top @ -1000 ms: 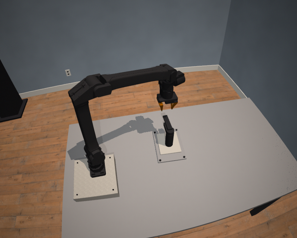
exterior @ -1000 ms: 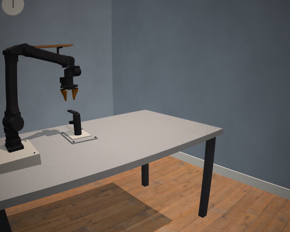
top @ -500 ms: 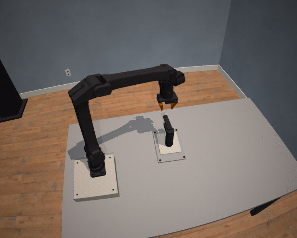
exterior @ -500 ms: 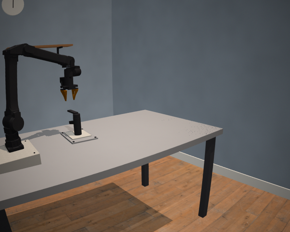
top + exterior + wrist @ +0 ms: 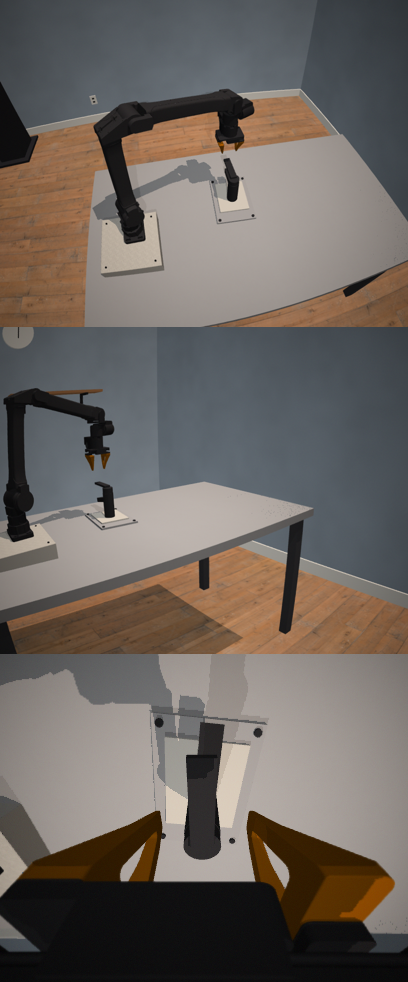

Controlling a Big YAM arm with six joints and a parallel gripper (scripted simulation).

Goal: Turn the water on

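Right now my hand is 4 cm to the left of the flat lever and 7 cm above it.
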